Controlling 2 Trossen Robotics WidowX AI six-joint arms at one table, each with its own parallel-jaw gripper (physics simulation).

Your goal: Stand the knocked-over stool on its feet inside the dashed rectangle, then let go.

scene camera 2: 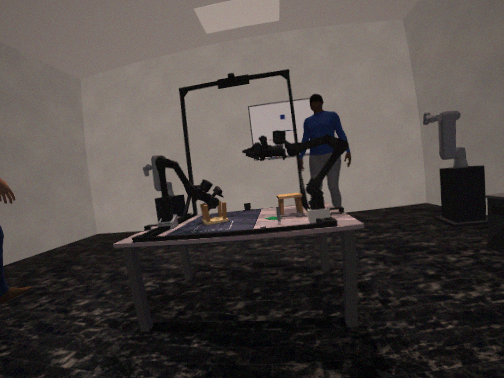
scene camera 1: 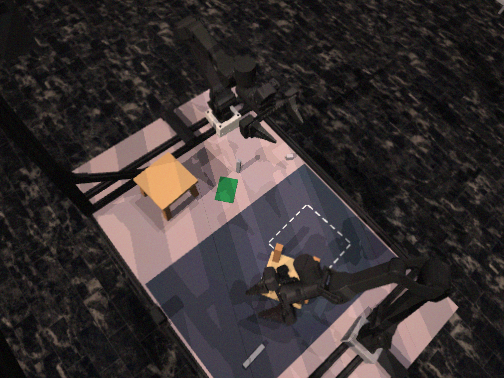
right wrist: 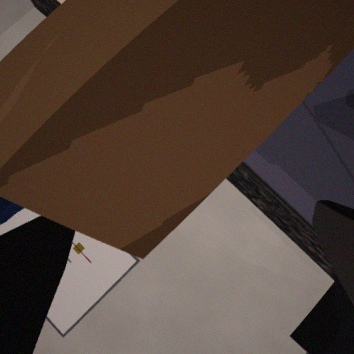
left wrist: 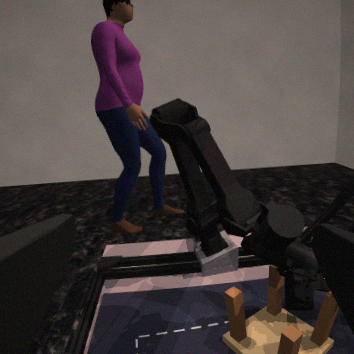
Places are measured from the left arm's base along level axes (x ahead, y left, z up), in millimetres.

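Where they show: left gripper, between the fingertips: point(scene camera 2: 244, 153) point(scene camera 1: 289, 133) point(left wrist: 197, 231); right gripper, between the fingertips: point(scene camera 1: 252, 304) point(right wrist: 196, 215); left arm's base, origin of its link: point(scene camera 2: 318, 208) point(scene camera 1: 223, 113); right arm's base, origin of its link: point(scene camera 2: 167, 219) point(scene camera 1: 368, 338) point(left wrist: 213, 245).
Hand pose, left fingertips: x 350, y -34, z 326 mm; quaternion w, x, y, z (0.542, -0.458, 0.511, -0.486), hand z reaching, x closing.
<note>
Each offset is from my left fingertips to the top centre of the thing.
The wooden stool @[dx +267, dy -156, dz -262 mm] point(scene camera 1: 280, 261) point(scene camera 2: 214, 218) point(left wrist: 267, 331) lies upside down, with its seat flat on the dark mat and its legs pointing up. It sits at the lower-left side of the dashed rectangle point(scene camera 1: 288, 221) point(left wrist: 175, 331), mostly outside it. My right gripper point(scene camera 1: 256, 303) point(scene camera 2: 214, 196) is open and low over the stool, hiding part of the seat. One brown leg @[dx +251, dy -231, dz -262 mm] point(right wrist: 140, 123) fills the right wrist view, close to the fingers. My left gripper point(scene camera 1: 286, 129) point(scene camera 2: 247, 151) is open and empty, high above the far end of the table.
A small orange table @[dx -206, dy -294, dz -271 mm] point(scene camera 1: 164, 180) point(scene camera 2: 289, 196) stands at the left. A green card @[dx -106, dy -123, dz -383 mm] point(scene camera 1: 226, 190), a small upright grey block @[dx -142, dy -45, dz -307 mm] point(scene camera 1: 238, 165) and a small white piece @[dx -76, dy +145, dz -364 mm] point(scene camera 1: 289, 156) lie on the pale part. A grey bar @[dx +385, dy -375, dz -367 mm] point(scene camera 1: 253, 356) lies near the front edge. A person point(scene camera 2: 323, 150) point(left wrist: 119, 88) stands beyond the table.
</note>
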